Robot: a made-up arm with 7 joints. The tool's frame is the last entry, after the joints. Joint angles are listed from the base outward.
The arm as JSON. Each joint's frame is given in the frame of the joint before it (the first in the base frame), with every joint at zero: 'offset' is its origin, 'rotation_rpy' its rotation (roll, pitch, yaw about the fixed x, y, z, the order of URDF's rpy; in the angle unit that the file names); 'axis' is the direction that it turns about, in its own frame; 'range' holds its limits. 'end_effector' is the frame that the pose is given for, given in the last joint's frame.
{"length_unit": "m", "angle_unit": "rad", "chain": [
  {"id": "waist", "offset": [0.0, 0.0, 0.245], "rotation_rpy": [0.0, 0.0, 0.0], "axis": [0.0, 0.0, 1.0], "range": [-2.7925, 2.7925]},
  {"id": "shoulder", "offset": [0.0, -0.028, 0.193], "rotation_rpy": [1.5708, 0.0, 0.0], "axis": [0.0, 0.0, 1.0], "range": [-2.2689, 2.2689]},
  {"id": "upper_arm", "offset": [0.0, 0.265, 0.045], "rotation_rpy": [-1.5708, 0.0, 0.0], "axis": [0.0, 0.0, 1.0], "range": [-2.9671, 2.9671]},
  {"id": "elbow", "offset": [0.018, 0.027, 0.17], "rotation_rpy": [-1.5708, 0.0, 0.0], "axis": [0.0, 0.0, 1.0], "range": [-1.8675, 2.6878]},
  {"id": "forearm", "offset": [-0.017, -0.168, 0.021], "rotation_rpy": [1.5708, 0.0, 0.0], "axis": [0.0, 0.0, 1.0], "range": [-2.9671, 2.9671]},
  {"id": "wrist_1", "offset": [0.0, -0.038, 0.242], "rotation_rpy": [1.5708, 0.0, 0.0], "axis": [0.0, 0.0, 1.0], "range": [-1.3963, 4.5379]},
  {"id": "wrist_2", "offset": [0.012, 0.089, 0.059], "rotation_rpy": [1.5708, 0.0, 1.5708], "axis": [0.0, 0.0, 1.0], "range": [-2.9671, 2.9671]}
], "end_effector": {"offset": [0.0, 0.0, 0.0], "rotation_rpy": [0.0, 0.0, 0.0]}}
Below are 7 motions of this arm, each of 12 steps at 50 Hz.
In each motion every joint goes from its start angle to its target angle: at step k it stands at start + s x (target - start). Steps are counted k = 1, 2, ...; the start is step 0. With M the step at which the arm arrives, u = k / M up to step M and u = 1 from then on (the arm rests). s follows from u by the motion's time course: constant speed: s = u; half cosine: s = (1 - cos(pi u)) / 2; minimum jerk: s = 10 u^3 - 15 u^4 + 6 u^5.
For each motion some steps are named. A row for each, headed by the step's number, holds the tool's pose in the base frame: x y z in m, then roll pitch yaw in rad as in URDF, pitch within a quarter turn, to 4 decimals.
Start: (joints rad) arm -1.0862 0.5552 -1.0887 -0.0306 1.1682 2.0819 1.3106
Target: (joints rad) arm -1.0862 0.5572 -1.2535 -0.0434 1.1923 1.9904 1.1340
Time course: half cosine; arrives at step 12
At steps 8, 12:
8: -0.3422 0.3551 1.1079 0.9820 0.3135 -2.9132
12: -0.3417 0.3600 1.1078 0.9461 0.3602 -2.9805

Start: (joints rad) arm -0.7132 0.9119 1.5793 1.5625 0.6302 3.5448 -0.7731
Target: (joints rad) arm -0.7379 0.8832 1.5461 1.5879 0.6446 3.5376 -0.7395
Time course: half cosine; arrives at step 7
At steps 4, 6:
4: -0.0296 0.3851 0.6870 -0.0846 0.4668 -3.0335
6: -0.0218 0.3800 0.6906 -0.0920 0.4586 -3.0494

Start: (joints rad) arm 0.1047 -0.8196 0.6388 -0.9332 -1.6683 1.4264 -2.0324
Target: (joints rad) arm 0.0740 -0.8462 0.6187 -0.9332 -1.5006 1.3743 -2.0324
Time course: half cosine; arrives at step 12
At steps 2, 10, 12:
2: 0.1907 -0.1750 1.1468 0.6310 0.1143 0.0213
10: 0.1960 -0.1907 1.1389 0.6610 0.0846 0.1220
12: 0.1964 -0.1920 1.1383 0.6631 0.0824 0.1299

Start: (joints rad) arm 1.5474 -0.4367 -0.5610 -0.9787 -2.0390 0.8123 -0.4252
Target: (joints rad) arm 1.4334 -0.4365 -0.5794 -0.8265 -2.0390 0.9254 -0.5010
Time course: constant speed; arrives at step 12
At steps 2, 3, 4, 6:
2: -0.2699 0.0358 1.1429 -0.4477 -0.8761 2.2001
3: -0.2683 0.0439 1.1462 -0.4238 -0.8660 2.1590
4: -0.2666 0.0520 1.1495 -0.4007 -0.8553 2.1186
6: -0.2626 0.0682 1.1559 -0.3572 -0.8324 2.0404

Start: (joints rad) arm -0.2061 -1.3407 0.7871 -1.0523 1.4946 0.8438 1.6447
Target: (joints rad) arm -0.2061 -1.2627 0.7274 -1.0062 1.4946 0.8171 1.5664
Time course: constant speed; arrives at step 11
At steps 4, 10, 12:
4: 0.5750 -0.4589 0.8644 0.0051 0.1874 0.1477
10: 0.5676 -0.4434 0.8983 -0.0599 0.1755 0.1041
12: 0.5662 -0.4407 0.9039 -0.0706 0.1731 0.0967

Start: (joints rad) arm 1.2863 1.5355 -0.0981 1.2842 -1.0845 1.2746 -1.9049
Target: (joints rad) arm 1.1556 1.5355 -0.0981 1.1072 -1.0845 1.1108 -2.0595
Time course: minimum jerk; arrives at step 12
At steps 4, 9, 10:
4: -0.1767 -0.6748 0.8684 0.3691 -0.1817 1.3772
9: -0.2532 -0.7001 0.8423 0.4782 -0.2170 1.1979
10: -0.2610 -0.7020 0.8394 0.4893 -0.2196 1.1809

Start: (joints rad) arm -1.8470 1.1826 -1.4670 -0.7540 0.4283 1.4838 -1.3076
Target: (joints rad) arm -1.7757 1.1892 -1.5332 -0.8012 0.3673 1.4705 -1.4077
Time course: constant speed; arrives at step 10
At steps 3, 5, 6, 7, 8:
3: 0.4087 0.6070 0.6079 -1.2331 -0.5864 -1.1654
5: 0.4036 0.6065 0.6096 -1.2174 -0.6241 -1.1801
6: 0.4011 0.6062 0.6105 -1.2089 -0.6428 -1.1880
7: 0.3986 0.6058 0.6114 -1.2001 -0.6614 -1.1964
8: 0.3961 0.6055 0.6124 -1.1909 -0.6799 -1.2051

